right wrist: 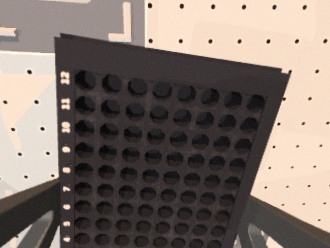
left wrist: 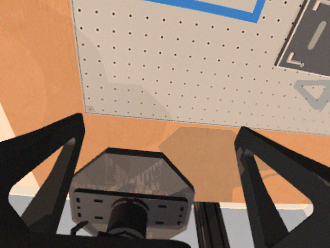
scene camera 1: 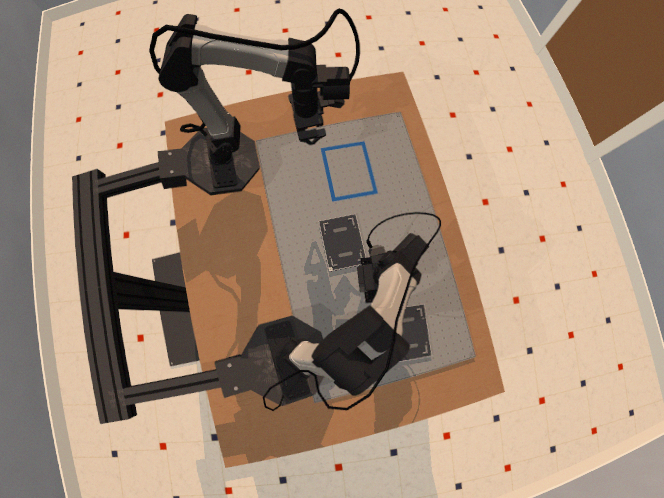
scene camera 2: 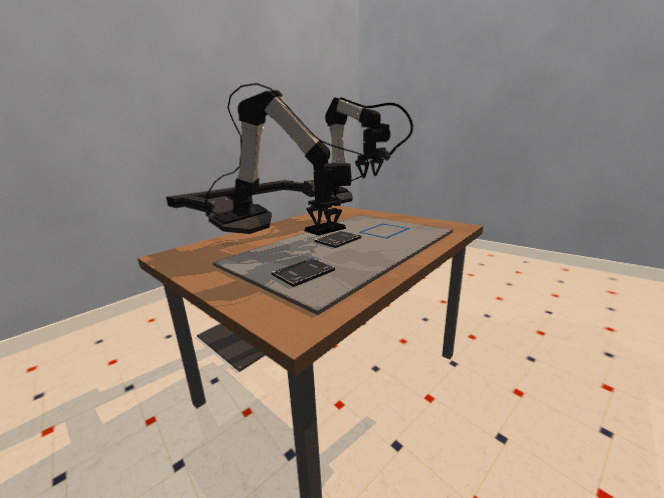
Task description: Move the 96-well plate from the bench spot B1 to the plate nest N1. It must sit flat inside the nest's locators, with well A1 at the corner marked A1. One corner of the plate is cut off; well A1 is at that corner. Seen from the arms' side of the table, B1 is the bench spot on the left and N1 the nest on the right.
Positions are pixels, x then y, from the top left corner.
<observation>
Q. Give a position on a black 96-well plate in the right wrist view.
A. At 139,151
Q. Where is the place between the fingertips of the left gripper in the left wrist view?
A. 163,128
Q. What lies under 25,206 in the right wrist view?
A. The right gripper.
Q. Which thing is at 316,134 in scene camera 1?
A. The left gripper.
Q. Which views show the right gripper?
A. The right wrist view, scene camera 1 and scene camera 2 only.
</observation>
